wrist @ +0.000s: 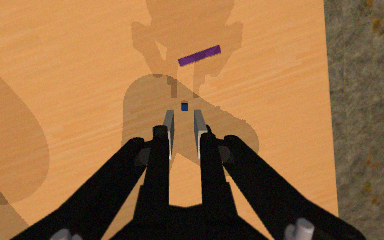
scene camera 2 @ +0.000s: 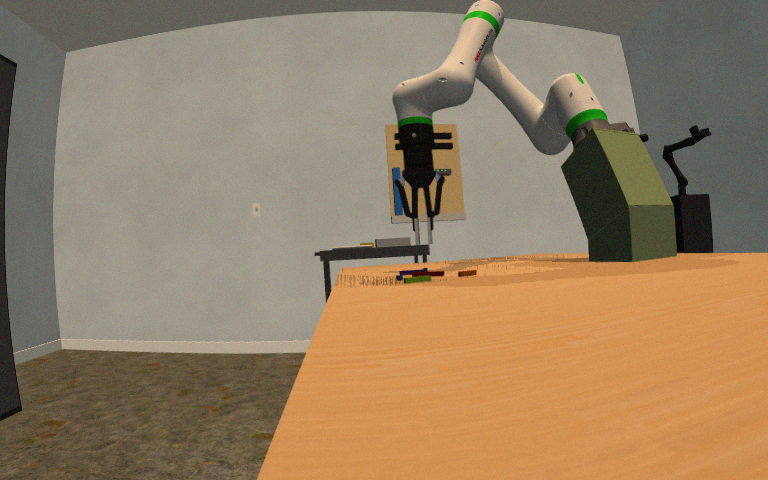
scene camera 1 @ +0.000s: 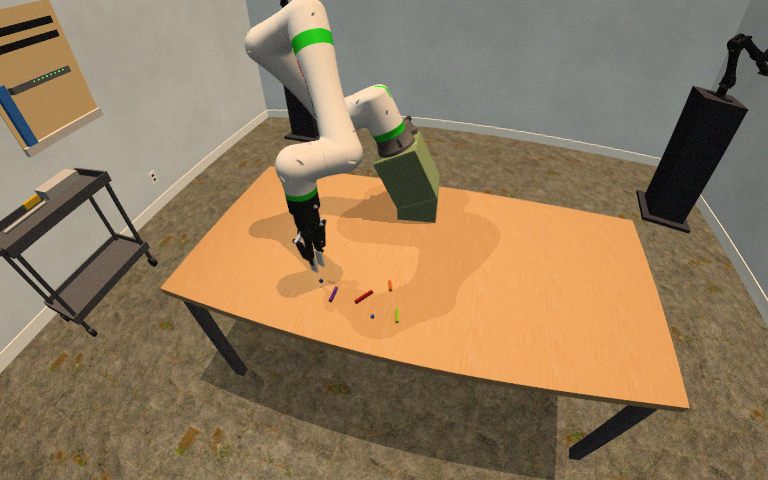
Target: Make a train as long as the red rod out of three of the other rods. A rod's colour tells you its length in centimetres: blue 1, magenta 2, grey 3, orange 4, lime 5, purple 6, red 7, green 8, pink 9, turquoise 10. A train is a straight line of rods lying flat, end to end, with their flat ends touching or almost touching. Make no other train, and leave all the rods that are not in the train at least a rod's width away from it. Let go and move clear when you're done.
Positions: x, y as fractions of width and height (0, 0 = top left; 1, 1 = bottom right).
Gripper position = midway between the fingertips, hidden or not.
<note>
In view: my gripper (scene camera 1: 0.41, 0.56).
My gripper also shows in the wrist view (wrist: 0.48, 0.50).
</note>
